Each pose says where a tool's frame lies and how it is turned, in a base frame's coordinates. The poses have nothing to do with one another.
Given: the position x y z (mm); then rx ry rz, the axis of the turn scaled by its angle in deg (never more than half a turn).
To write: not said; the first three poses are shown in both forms.
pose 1, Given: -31.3 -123.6 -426.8 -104.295 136.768 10.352
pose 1, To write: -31.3 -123.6 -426.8 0.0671 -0.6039 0.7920 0.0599
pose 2, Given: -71.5 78.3 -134.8 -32.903 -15.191 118.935
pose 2, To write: -71.5 78.3 -134.8 0.4669 -0.2340 -0.1080 0.8459
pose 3, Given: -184.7 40.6 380.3 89.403 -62.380 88.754
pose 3, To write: -184.7 40.6 380.3 0.3373 0.5987 -0.4177 0.5944
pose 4, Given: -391.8 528.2 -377.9 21.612 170.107 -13.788
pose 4, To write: -391.8 528.2 -377.9 0.0695 0.1253 0.9864 -0.0800
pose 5, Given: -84.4 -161.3 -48.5 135.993 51.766 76.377
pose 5, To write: -84.4 -161.3 -48.5 0.1362 0.8198 0.3121 0.4604
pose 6, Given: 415.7 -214.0 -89.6 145.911 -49.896 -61.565
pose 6, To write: 415.7 -214.0 -89.6 0.1215 0.8722 -0.2983 -0.3680
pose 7, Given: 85.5 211.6 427.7 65.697 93.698 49.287
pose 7, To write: 85.5 211.6 427.7 0.4649 0.4668 0.6658 0.3502
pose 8, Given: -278.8 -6.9 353.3 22.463 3.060 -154.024
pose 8, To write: -278.8 -6.9 353.3 0.2106 0.1410 0.0192 -0.9671
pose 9, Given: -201.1 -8.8 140.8 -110.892 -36.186 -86.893
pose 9, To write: -201.1 -8.8 140.8 0.2969 -0.7280 -0.2376 -0.5704
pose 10, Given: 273.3 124.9 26.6 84.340 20.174 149.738
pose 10, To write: 273.3 124.9 26.6 0.0607 0.4865 0.1164 0.8638
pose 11, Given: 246.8 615.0 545.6 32.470 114.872 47.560
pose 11, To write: 246.8 615.0 545.6 0.4345 0.2276 0.8052 0.3334
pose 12, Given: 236.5 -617.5 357.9 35.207 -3.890 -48.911
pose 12, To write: 236.5 -617.5 357.9 0.8643 0.2932 -0.0324 -0.4073
